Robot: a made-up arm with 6 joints.
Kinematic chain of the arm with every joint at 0, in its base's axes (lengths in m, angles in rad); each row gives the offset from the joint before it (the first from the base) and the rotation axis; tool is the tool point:
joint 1: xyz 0 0 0.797 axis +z
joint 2: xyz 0.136 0 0 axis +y
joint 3: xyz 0 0 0.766 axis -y
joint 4: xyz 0 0 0.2 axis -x
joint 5: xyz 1.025 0 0 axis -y
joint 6: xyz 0.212 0 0 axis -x
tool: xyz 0 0 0
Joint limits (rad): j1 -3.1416..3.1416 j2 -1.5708..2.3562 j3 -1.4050..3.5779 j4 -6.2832..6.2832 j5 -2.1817..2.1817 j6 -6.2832..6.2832
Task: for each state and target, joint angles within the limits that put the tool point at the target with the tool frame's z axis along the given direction. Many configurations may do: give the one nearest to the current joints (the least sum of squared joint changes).
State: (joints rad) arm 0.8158 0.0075 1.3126 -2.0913 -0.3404 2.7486
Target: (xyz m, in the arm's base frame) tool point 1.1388 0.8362 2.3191 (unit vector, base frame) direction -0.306 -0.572 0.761
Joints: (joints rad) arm 0.6202 0.4603 1.0064 -2.5537 -0.1593 2.2666
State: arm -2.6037 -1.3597 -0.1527 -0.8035 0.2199 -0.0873
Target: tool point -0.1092 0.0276 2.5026 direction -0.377 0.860 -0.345
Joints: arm -2.3199 -0.7573 0.2496 -1.1993 0.5235 -0.1919
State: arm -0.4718 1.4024 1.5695 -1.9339 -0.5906 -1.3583
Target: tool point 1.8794 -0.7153 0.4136 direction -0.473 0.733 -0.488
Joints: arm -0.4503 1.5810 1.0412 -1.8182 -1.0096 -2.0473
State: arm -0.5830 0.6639 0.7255 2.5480 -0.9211 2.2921
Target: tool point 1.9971 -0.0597 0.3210 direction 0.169 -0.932 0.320
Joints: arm -0.0272 1.4163 0.7538 2.7041 -0.0597 2.3906
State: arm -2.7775 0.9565 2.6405 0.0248 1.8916 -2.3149
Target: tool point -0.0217 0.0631 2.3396 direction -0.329 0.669 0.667
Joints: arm -2.7722 0.6117 2.3673 -0.3213 1.6597 -2.2731
